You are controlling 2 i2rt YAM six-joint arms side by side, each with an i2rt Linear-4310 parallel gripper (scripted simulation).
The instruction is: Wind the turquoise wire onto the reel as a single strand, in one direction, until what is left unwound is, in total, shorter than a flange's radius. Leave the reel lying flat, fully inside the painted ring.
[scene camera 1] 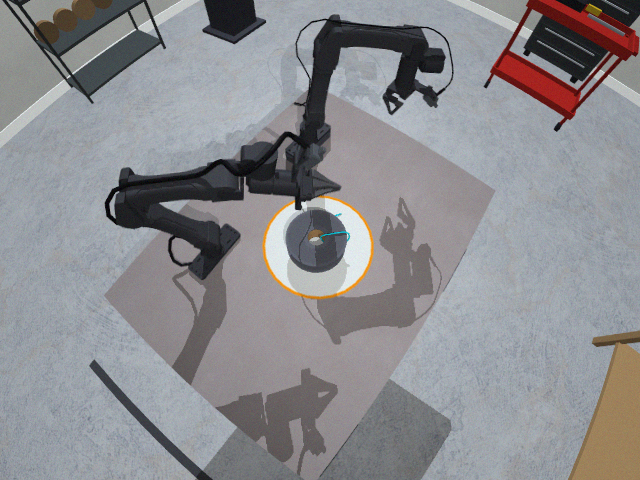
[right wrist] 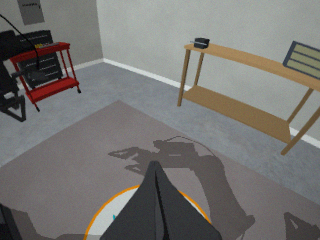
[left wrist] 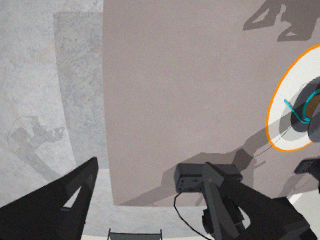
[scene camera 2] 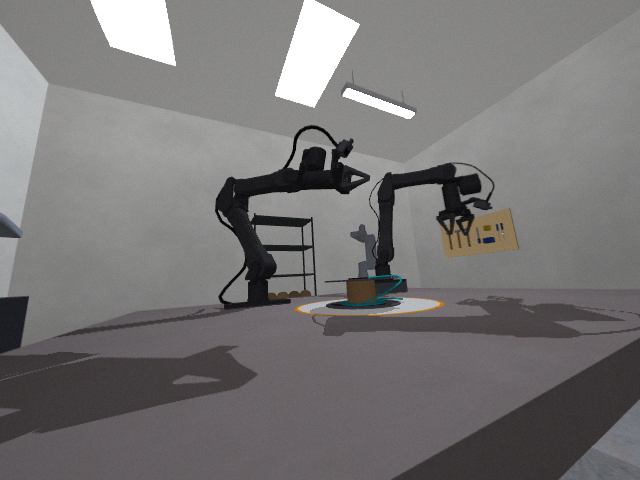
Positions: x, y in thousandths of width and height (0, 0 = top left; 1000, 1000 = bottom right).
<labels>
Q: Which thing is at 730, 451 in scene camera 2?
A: My left gripper.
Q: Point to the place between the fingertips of my left gripper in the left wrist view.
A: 477, 690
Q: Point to a reel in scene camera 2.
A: At 560, 605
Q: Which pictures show my right gripper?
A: Scene camera 1, the right wrist view and scene camera 2 only.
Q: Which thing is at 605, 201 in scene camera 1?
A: My left gripper.
</labels>
